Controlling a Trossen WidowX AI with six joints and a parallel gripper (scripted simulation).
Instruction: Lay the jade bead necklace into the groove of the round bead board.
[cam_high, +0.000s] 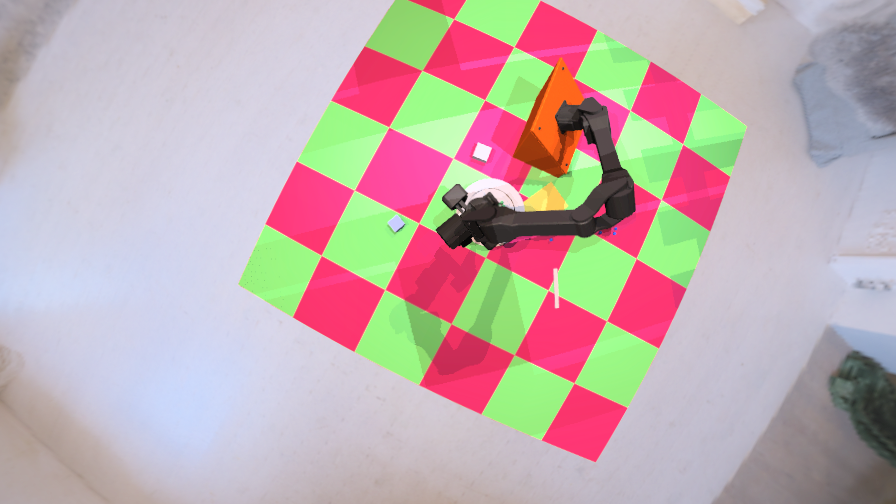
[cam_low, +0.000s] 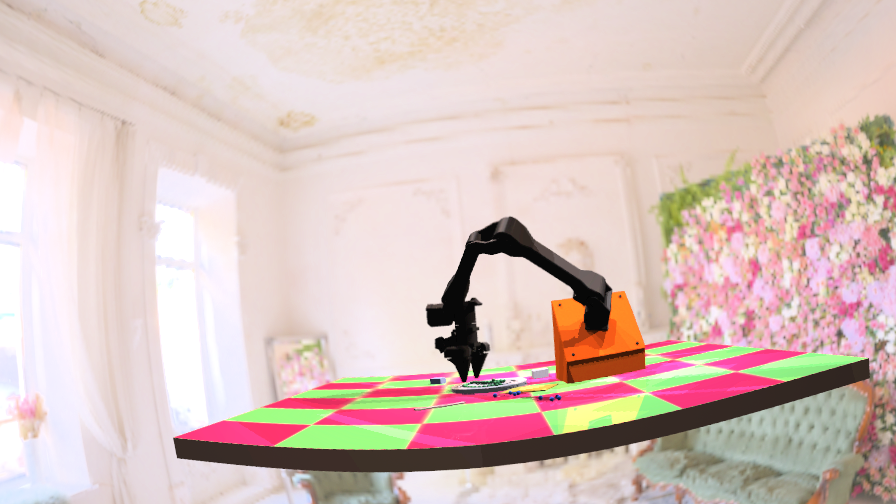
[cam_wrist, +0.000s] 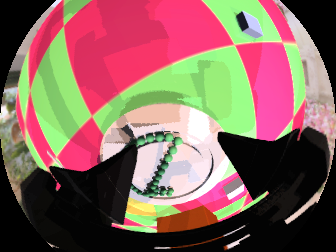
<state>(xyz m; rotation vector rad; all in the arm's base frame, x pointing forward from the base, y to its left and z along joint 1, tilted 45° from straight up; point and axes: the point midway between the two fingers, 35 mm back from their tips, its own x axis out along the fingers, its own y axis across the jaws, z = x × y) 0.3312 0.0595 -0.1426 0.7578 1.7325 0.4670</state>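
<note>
Right now my gripper tip is 5 cm past the round bead board, 4 cm to the right of it and 1 cm above it. The rest, counted from my gripper tip: pale blue cube: 12 cm ahead, 18 cm to the right, 1 cm below; then white cube: 19 cm behind, 8 cm to the right, 1 cm below; then yellow patch: 16 cm behind, 16 cm to the left, 2 cm below.
</note>
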